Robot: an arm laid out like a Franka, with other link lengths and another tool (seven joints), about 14 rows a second.
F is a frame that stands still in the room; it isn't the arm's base.
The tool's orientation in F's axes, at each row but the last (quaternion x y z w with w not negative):
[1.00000, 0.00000, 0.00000, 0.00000]
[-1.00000, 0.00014, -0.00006, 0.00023]
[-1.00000, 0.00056, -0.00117, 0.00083]
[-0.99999, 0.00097, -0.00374, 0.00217]
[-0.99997, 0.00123, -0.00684, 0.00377]
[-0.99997, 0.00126, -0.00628, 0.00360]
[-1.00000, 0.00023, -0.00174, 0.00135]
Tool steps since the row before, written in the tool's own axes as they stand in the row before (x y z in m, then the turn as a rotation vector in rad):
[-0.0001, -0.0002, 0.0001, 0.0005, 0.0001, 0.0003]
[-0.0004, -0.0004, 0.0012, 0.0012, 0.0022, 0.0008]
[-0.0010, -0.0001, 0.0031, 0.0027, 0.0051, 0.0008]
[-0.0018, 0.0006, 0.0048, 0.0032, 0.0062, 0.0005]
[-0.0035, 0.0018, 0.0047, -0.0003, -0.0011, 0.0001]
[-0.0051, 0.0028, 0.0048, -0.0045, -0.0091, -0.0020]
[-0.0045, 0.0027, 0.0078, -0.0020, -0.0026, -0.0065]
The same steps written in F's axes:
[-0.0001, 0.0002, -0.0001, 0.0005, -0.0001, -0.0003]
[-0.0004, 0.0004, -0.0012, 0.0012, -0.0022, -0.0008]
[-0.0010, 0.0001, -0.0031, 0.0027, -0.0051, -0.0008]
[-0.0018, -0.0006, -0.0048, 0.0032, -0.0062, -0.0005]
[-0.0034, -0.0018, -0.0048, -0.0003, 0.0011, -0.0001]
[-0.0050, -0.0028, -0.0049, -0.0045, 0.0091, 0.0020]
[-0.0045, -0.0027, -0.0078, -0.0020, 0.0026, 0.0065]

